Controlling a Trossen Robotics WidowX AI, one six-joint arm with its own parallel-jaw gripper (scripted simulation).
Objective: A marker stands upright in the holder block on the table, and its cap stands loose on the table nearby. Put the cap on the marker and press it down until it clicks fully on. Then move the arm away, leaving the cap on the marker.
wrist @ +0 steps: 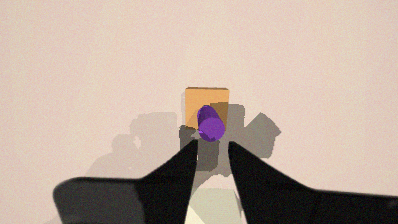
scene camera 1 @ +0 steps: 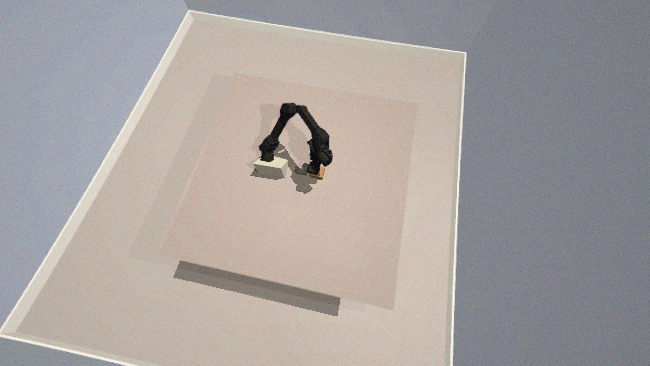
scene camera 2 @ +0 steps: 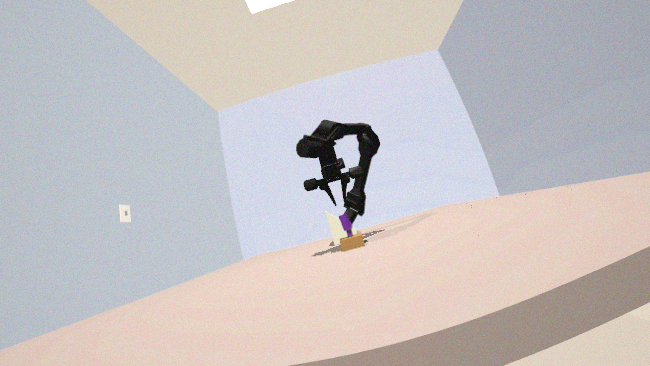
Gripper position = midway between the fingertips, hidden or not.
I see my gripper [scene camera 2: 340,205] and a purple cap [wrist: 211,128].
My gripper is seen too in the wrist view [wrist: 213,145].
